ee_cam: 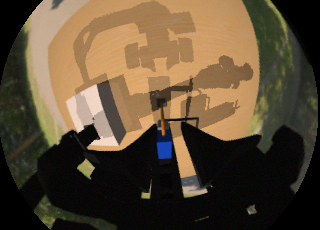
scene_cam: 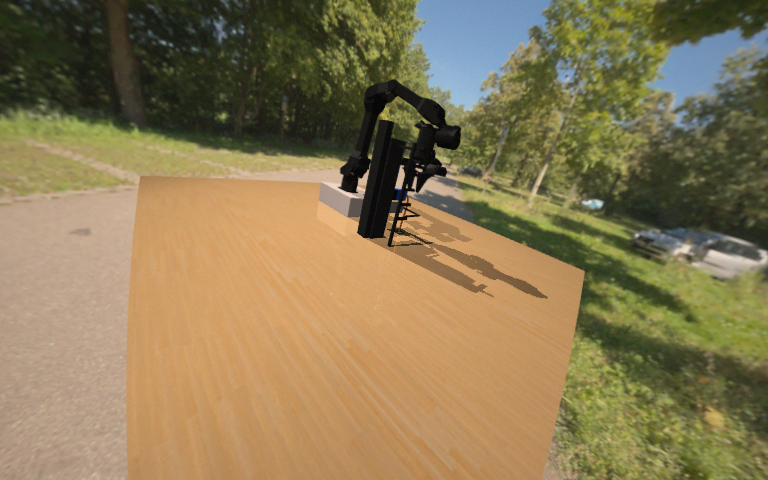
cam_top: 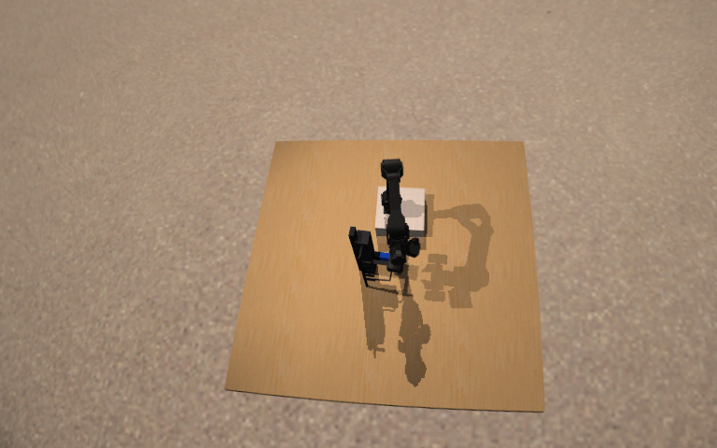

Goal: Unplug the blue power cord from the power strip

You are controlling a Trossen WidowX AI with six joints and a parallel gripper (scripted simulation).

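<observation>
Now: the blue plug 7 cm to the right of my gripper tip, 1 cm below it and 1 cm behind it. Also, from my gripper tip: power strip (14 cm to the right, 3 cm behind, 1 cm below).
</observation>
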